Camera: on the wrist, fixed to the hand. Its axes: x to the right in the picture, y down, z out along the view.
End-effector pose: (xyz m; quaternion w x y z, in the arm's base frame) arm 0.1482 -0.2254 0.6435 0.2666 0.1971 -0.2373 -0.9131
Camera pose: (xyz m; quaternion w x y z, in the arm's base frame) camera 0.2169 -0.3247 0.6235 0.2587 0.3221 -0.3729 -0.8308
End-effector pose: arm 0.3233 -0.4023 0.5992 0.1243 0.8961 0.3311 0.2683
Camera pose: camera 0.3301 -0.4606 0.7067 0.0716 -0.8791 -0.3730 -0.2880
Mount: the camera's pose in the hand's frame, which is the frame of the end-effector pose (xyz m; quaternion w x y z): 0.0087 0.0903 -0.0822 0.9796 0.1782 0.0923 0.0118
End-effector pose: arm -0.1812 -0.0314 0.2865 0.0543 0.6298 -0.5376 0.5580
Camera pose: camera -0.3025 -0.0194 0.2756 0.0160 -0.5688 0.4296 -0.7012
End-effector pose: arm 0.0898 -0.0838 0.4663 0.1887 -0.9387 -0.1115 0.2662
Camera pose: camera 0.1514 -0.1870 0.4897 0.3593 -0.9118 -0.0333 0.1962
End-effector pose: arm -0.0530 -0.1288 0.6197 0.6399 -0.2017 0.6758 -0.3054
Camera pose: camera -0.1244 -0.0558 0.5522 0.6040 -0.0474 0.6690 -0.4306
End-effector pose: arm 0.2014 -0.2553 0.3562 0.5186 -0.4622 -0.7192 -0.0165
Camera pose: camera 0.3227 -0.2393 0.3596 0.6569 -0.3673 -0.6541 0.0755
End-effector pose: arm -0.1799 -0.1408 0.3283 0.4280 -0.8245 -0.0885 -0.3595
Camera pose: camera -0.1751 -0.2613 0.3070 0.5786 -0.6992 -0.1015 -0.4074
